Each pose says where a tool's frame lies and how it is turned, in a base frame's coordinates. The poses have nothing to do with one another.
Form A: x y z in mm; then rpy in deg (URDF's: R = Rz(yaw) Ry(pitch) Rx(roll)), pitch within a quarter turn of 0, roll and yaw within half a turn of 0.
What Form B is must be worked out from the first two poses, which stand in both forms.
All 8 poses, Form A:
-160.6 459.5 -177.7 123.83 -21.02 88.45
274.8 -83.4 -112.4 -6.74 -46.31 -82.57
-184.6 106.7 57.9 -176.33 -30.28 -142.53
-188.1 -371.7 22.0 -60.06 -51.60 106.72
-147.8 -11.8 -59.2 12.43 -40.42 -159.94
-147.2 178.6 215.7 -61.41 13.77 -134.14
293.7 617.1 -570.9 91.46 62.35 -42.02
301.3 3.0 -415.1 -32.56 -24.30 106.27
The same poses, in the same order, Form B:
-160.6 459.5 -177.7 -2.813 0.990 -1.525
274.8 -83.4 -112.4 -0.815 0.024 -1.481
-184.6 106.7 57.9 2.749 -0.369 2.396
-188.1 -371.7 22.0 1.110 -0.800 1.830
-147.8 -11.8 -59.2 -0.514 0.548 -2.564
-147.2 178.6 215.7 0.980 0.583 -2.516
293.7 617.1 -570.9 1.587 -0.756 -1.077
301.3 3.0 -415.1 0.562 -0.433 1.856

